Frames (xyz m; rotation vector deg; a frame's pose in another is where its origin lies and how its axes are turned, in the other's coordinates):
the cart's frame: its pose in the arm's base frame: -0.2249 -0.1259 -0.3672 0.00 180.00 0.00
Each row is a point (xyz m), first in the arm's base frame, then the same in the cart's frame.
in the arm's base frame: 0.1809 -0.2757 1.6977
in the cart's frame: -0.4058 -0.1498 -2.0649
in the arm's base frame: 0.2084 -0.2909 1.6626
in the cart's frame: -0.4333 -0.1650 -2.0298
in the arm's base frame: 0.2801 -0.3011 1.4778
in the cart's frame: -0.5050 -0.1752 -1.8450
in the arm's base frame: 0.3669 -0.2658 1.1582
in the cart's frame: -0.5918 -0.1399 -1.5254
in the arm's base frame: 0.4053 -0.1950 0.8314
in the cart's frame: -0.6302 -0.0691 -1.1986
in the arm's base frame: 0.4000 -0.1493 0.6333
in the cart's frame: -0.6249 -0.0234 -1.0005
